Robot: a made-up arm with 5 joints. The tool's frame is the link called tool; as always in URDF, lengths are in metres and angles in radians. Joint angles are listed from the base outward.
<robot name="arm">
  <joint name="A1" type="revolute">
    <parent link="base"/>
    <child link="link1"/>
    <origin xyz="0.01 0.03 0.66" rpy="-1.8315 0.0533 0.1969"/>
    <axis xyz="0 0 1"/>
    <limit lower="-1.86" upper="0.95"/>
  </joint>
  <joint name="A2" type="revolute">
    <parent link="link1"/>
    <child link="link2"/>
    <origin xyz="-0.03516 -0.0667 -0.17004" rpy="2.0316 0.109 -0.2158"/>
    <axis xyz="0 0 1"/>
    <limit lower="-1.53" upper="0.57"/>
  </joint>
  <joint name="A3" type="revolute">
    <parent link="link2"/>
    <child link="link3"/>
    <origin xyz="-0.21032 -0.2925 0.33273" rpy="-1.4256 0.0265 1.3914"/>
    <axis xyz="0 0 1"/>
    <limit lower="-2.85" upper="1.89"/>
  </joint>
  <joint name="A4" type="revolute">
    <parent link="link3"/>
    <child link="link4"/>
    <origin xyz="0.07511 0.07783 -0.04" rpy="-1.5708 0 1.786"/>
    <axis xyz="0 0 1"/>
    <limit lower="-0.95" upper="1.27"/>
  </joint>
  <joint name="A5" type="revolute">
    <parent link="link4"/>
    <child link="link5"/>
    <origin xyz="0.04 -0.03 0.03" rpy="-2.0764 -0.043 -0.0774"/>
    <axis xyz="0 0 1"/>
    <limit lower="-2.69" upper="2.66"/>
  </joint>
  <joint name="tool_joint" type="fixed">
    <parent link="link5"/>
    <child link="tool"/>
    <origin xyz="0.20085 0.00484 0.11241" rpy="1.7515 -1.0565 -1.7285"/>
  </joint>
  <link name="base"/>
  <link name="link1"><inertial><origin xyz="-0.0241 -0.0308 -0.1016"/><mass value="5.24"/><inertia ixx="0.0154" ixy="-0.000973" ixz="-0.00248" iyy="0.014" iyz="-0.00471" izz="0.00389"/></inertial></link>
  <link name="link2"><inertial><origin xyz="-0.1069 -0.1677 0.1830"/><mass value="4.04"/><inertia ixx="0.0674" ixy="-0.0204" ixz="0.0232" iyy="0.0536" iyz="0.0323" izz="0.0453"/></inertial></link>
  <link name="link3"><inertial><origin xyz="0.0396 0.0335 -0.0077"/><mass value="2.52"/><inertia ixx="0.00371" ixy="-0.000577" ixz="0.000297" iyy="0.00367" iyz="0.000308" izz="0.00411"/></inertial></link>
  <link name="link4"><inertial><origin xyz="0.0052 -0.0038 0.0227"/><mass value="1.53"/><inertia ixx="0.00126" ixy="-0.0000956" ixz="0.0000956" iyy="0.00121" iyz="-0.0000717" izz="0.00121"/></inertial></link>
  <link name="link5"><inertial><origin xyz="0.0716 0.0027 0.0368"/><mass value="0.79"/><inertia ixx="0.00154" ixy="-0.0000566" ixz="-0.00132" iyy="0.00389" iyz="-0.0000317" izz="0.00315"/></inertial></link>
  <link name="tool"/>
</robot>
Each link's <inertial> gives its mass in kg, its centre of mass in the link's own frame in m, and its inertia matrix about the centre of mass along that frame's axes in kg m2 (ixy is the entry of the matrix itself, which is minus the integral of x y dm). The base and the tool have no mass. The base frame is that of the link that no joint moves.
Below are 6 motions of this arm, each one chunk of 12 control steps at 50 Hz.
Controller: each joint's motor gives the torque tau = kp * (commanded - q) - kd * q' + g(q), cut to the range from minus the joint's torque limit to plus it. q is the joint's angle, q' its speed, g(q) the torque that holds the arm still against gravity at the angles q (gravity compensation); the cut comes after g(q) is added. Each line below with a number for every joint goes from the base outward.
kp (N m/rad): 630 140 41 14 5.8
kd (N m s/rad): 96 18 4.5 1.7 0.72
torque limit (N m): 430 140 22 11 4.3
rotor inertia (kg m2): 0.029 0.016 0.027 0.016 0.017
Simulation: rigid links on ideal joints. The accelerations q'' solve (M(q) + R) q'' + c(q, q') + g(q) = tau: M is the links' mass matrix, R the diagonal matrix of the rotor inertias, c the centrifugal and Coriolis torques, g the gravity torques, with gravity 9.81 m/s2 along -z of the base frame. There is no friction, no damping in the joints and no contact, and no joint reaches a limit. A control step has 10 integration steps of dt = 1/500 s. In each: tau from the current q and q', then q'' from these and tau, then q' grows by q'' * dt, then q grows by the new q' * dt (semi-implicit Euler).
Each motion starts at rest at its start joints. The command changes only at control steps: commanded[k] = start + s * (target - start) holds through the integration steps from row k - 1 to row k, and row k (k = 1, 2, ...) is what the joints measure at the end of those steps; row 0 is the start. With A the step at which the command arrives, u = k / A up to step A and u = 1 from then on. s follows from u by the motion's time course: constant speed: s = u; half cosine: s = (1 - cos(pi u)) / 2; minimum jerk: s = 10 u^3 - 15 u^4 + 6 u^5; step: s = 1 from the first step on.
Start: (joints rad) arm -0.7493 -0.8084 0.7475 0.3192 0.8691
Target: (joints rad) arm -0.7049 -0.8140 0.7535 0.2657 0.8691
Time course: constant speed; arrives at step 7
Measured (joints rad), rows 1 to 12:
1: -0.7489 -0.8083 0.7478 0.3186 0.8691
2: -0.7478 -0.8080 0.7485 0.3171 0.8689
3: -0.7461 -0.8078 0.7493 0.3147 0.8686
4: -0.7438 -0.8076 0.7502 0.3115 0.8681
5: -0.7409 -0.8075 0.7511 0.3075 0.8676
6: -0.7376 -0.8075 0.7519 0.3030 0.8671
7: -0.7338 -0.8077 0.7527 0.2979 0.8667
8: -0.7301 -0.8082 0.7532 0.2929 0.8663
9: -0.7268 -0.8089 0.7533 0.2884 0.8662
10: -0.7238 -0.8098 0.7532 0.2845 0.8664
11: -0.7212 -0.8107 0.7530 0.2812 0.8668
12: -0.7190 -0.8116 0.7527 0.2783 0.8674

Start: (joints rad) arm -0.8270 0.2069 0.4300 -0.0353 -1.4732
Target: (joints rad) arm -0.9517 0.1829 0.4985 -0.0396 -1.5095
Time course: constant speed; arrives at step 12
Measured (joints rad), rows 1 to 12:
1: -0.8281 0.2071 0.4301 -0.0354 -1.4736
2: -0.8303 0.2074 0.4310 -0.0354 -1.4743
3: -0.8336 0.2075 0.4329 -0.0355 -1.4754
4: -0.8377 0.2073 0.4357 -0.0355 -1.4768
5: -0.8427 0.2068 0.4390 -0.0355 -1.4786
6: -0.8483 0.2061 0.4429 -0.0356 -1.4805
7: -0.8545 0.2050 0.4471 -0.0358 -1.4827
8: -0.8613 0.2038 0.4517 -0.0359 -1.4851
9: -0.8685 0.2022 0.4565 -0.0362 -1.4875
10: -0.8761 0.2005 0.4615 -0.0364 -1.4901
11: -0.8841 0.1987 0.4666 -0.0368 -1.4927
12: -0.8924 0.1967 0.4718 -0.0371 -1.4954

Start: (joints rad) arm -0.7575 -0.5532 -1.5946 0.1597 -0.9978
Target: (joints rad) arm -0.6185 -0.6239 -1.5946 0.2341 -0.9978
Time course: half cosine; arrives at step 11
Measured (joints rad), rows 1 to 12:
1: -0.7573 -0.5532 -1.5946 0.1598 -0.9979
2: -0.7565 -0.5535 -1.5946 0.1603 -0.9982
3: -0.7545 -0.5542 -1.5947 0.1616 -0.9988
4: -0.7510 -0.5556 -1.5947 0.1640 -0.9997
5: -0.7456 -0.5579 -1.5949 0.1676 -1.0009
6: -0.7385 -0.5612 -1.5950 0.1723 -1.0020
7: -0.7297 -0.5656 -1.5952 0.1781 -1.0031
8: -0.7196 -0.5709 -1.5954 0.1845 -1.0038
9: -0.7089 -0.5769 -1.5956 0.1913 -1.0041
10: -0.6980 -0.5833 -1.5957 0.1979 -1.0039
11: -0.6877 -0.5897 -1.5957 0.2039 -1.0031
12: -0.6784 -0.5958 -1.5956 0.2091 -1.0019

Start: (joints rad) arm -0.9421 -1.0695 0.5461 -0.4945 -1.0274
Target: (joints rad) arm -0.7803 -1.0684 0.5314 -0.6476 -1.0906
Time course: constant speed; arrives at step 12
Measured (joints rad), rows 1 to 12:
1: -0.9412 -1.0690 0.5466 -0.4954 -1.0271
2: -0.9390 -1.0679 0.5474 -0.4977 -1.0270
3: -0.9354 -1.0666 0.5480 -0.5016 -1.0276
4: -0.9305 -1.0651 0.5484 -0.5068 -1.0292
5: -0.9245 -1.0637 0.5484 -0.5132 -1.0316
6: -0.9175 -1.0625 0.5482 -0.5207 -1.0349
7: -0.9096 -1.0616 0.5477 -0.5291 -1.0387
8: -0.9009 -1.0610 0.5469 -0.5382 -1.0430
9: -0.8916 -1.0606 0.5460 -0.5481 -1.0476
10: -0.8816 -1.0605 0.5449 -0.5586 -1.0524
11: -0.8712 -1.0606 0.5437 -0.5696 -1.0573
12: -0.8603 -1.0608 0.5424 -0.5809 -1.0623

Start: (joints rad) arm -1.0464 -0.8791 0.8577 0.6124 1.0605
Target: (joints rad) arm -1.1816 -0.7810 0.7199 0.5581 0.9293
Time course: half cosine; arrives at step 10
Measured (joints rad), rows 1 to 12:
1: -1.0466 -0.8791 0.8573 0.6122 1.0603
2: -1.0475 -0.8789 0.8554 0.6113 1.0594
3: -1.0498 -0.8784 0.8511 0.6093 1.0573
4: -1.0537 -0.8771 0.8440 0.6062 1.0536
5: -1.0596 -0.8747 0.8341 0.6018 1.0483
6: -1.0675 -0.8710 0.8218 0.5966 1.0413
7: -1.0769 -0.8657 0.8080 0.5909 1.0328
8: -1.0874 -0.8589 0.7939 0.5851 1.0230
9: -1.0983 -0.8508 0.7805 0.5799 1.0124
10: -1.1089 -0.8418 0.7692 0.5757 1.0017
11: -1.1186 -0.8326 0.7605 0.5727 0.9912
12: -1.1272 -0.8235 0.7539 0.5706 0.9811

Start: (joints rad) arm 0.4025 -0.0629 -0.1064 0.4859 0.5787
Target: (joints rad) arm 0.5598 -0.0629 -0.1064 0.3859 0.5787
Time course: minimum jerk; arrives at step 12
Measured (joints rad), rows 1 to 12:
1: 0.4026 -0.0629 -0.1063 0.4859 0.5787
2: 0.4031 -0.0630 -0.1059 0.4855 0.5787
3: 0.4047 -0.0633 -0.1050 0.4845 0.5785
4: 0.4080 -0.0638 -0.1035 0.4822 0.5781
5: 0.4135 -0.0644 -0.1016 0.4782 0.5773
6: 0.4212 -0.0650 -0.0999 0.4725 0.5763
7: 0.4310 -0.0657 -0.0985 0.4651 0.5752
8: 0.4424 -0.0662 -0.0977 0.4564 0.5742
9: 0.4546 -0.0665 -0.0979 0.4471 0.5735
10: 0.4669 -0.0664 -0.0990 0.4379 0.5732
11: 0.4785 -0.0661 -0.1009 0.4293 0.5736
12: 0.4890 -0.0656 -0.1031 0.4219 0.5744

